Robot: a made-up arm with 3 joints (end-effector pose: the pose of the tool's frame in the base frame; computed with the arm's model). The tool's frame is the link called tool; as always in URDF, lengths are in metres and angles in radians.
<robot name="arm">
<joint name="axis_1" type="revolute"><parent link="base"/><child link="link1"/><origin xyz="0.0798 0.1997 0.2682" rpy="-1.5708 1.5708 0"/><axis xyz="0 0 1"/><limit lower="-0.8" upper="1.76"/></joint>
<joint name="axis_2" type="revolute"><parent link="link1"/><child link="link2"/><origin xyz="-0.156 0.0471 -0.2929" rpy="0 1.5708 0"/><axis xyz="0 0 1"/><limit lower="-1.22" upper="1.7"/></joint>
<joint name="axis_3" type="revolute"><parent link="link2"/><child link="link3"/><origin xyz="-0.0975 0.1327 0.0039" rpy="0 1.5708 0"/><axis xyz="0 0 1"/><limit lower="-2.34" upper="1.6"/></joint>
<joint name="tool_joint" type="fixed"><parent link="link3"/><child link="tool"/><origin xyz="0.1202 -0.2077 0.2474" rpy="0 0 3.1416"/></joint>
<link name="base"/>
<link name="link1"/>
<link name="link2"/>
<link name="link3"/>
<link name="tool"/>
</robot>
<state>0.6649 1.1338 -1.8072</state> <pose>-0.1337 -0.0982 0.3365 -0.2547 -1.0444 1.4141</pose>
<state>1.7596 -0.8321 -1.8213</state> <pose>-0.0011 -0.2442 0.2652 1.9652 -1.4134 0.3933</pose>
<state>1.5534 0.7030 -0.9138</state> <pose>0.1395 -0.2653 0.3451 0.4519 -0.9646 2.0668</pose>
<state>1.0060 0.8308 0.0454</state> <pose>0.2582 -0.2455 0.5127 0.7815 0.9967 -2.6075</pose>
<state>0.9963 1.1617 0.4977</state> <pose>0.2774 -0.1459 0.6197 0.8465 0.3219 -2.3937</pose>
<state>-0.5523 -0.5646 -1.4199</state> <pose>0.1389 -0.2105 0.2633 0.1021 1.4949 -1.6911</pose>
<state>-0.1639 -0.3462 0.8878</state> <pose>-0.0680 -0.2664 0.6381 1.3757 0.6398 -0.1495</pose>
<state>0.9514 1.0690 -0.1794</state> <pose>0.1921 -0.2469 0.5125 -0.8533 -0.8192 2.8947</pose>
